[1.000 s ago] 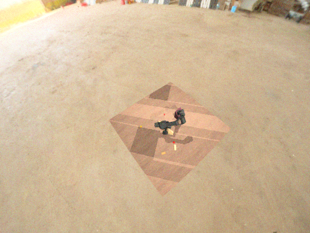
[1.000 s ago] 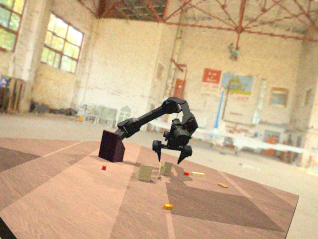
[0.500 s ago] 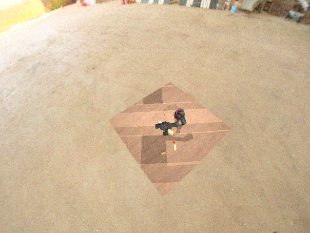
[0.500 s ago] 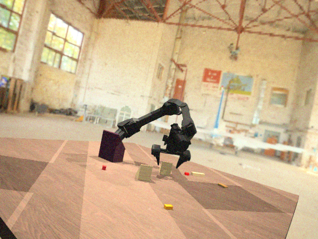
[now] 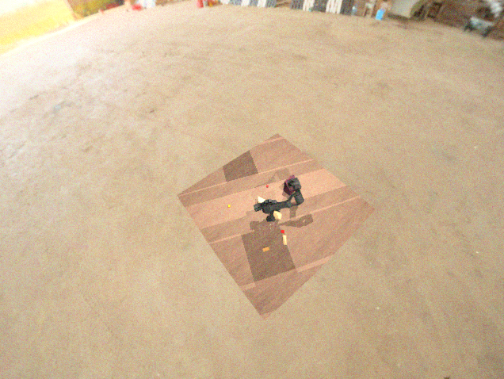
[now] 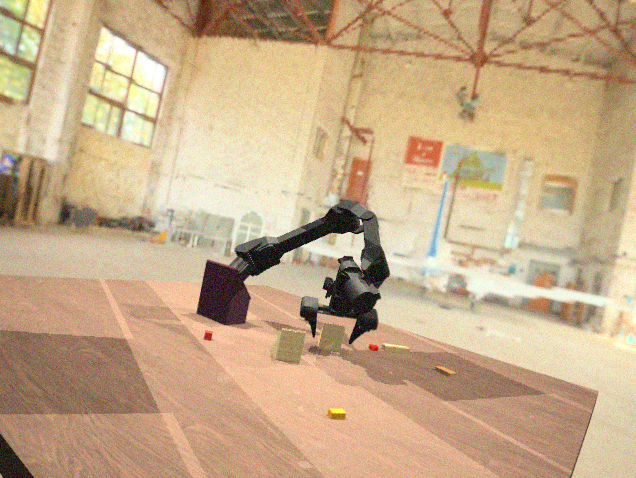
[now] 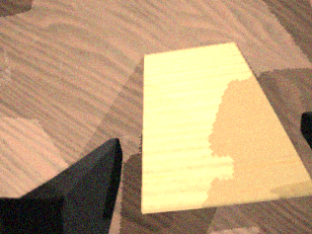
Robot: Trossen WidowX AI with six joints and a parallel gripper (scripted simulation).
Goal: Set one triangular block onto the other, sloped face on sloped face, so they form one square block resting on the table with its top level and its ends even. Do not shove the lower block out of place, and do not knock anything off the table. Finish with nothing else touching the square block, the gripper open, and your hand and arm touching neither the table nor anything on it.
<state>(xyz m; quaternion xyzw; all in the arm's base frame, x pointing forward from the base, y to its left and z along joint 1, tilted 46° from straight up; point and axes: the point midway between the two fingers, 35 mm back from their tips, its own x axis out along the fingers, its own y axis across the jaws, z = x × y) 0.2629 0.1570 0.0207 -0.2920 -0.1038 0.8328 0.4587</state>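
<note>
The triangular block lies 10 mm below my gripper tip. Round my gripper tip: red cube (120 mm behind, 280 mm to the right, 10 mm below); tan slab (70 mm ahead, 210 mm to the left, 20 mm below); orange piece (270 mm ahead, 310 mm to the right, 20 mm below).
</note>
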